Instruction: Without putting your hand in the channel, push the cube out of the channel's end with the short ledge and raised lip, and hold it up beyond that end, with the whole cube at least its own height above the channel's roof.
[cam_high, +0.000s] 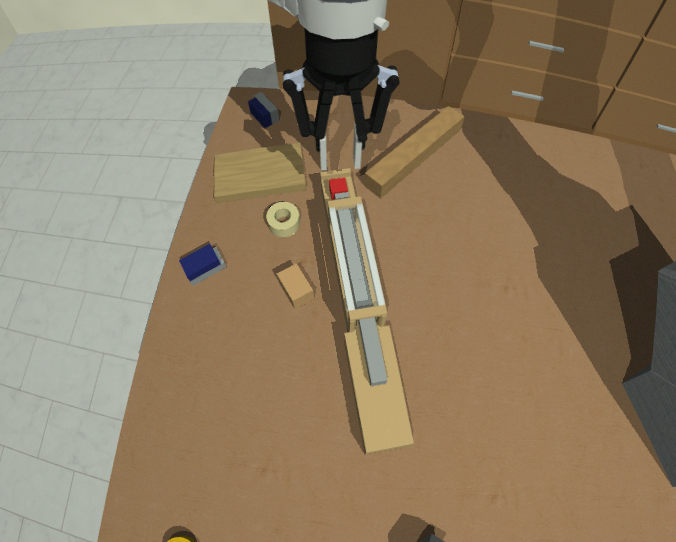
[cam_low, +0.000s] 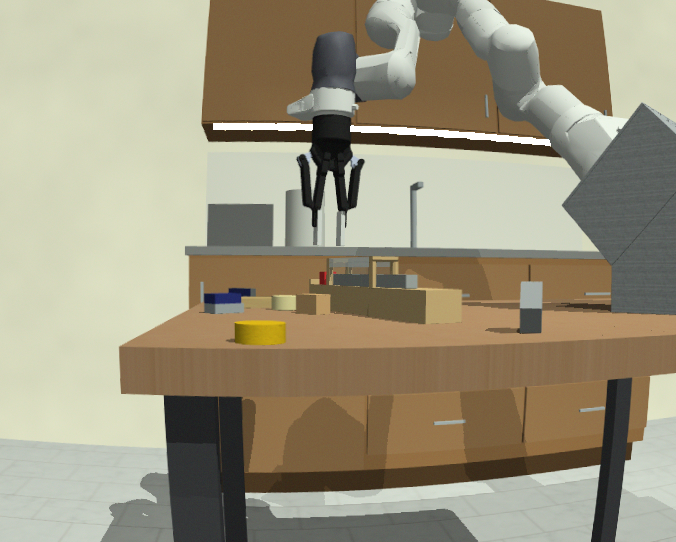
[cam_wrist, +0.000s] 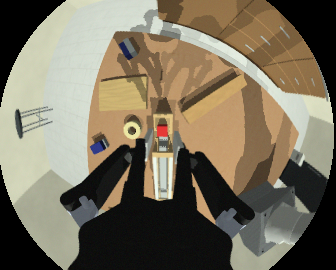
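Now: hand 90 mm above the red cube. From my hand the other things lie so: tan box: 150 mm to the left, 130 mm below, 60 mm ahead; then flat wooden board: 140 mm below, 140 mm ahead, 60 mm to the right; then wooden channel: 130 mm to the left, 90 mm below, 30 mm behind.
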